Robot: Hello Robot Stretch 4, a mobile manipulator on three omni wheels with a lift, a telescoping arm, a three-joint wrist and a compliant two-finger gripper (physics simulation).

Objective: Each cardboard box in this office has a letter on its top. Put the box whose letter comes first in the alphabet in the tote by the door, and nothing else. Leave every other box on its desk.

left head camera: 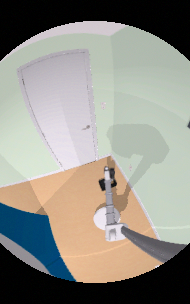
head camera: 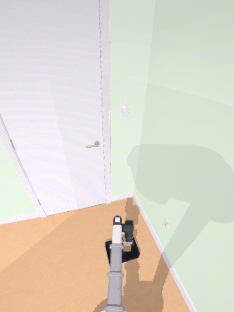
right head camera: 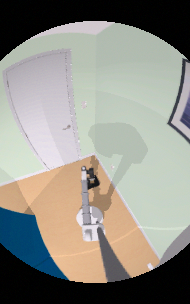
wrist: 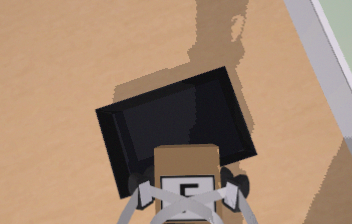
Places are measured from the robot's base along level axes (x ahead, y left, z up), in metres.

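Where they show: gripper, fingertip midpoint: (head camera: pixel 126 244) (right head camera: pixel 91 179) (wrist: pixel 187 179).
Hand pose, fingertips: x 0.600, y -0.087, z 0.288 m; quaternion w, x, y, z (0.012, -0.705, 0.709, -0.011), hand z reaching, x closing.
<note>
Things, the pixels of their top centre, and the offset from my fingertips.
- brown cardboard box at its top centre: (wrist: pixel 187 197) (head camera: pixel 127 243) dz +0.048, dx -0.006, dy +0.000 m
- black open tote at its top centre: (wrist: pixel 173 131) (head camera: pixel 122 248) (right head camera: pixel 89 181) (left head camera: pixel 107 181) dz -0.215, dx +0.056, dy +0.032 m
A brown cardboard box (wrist: pixel 186 159) (head camera: pixel 127 248) has a white, black-framed label with a dark letter, E or F; the fingers' linkage partly covers it in the wrist view. My gripper (wrist: pixel 187 179) is shut on this box, one dark fingertip at each side. The black open tote (wrist: pixel 111 147) (head camera: pixel 132 256) (left head camera: pixel 103 185) stands on the floor near the door and the right wall. In the wrist view, the box overlaps the tote's near side and hides part of its rim. The box is held upright, label up; its height over the tote is hard to tell. The visible tote inside holds no box.
A white closed door (head camera: pixel 60 125) (left head camera: pixel 60 107) (right head camera: pixel 42 107) stands beyond the tote. The green right wall (head camera: pixel 200 120) and its white baseboard (wrist: pixel 320 70) run close beside the tote. A blue surface (left head camera: pixel 30 232) (right head camera: pixel 25 235) is at the lower left. A framed picture (right head camera: pixel 179 120) hangs at right.
</note>
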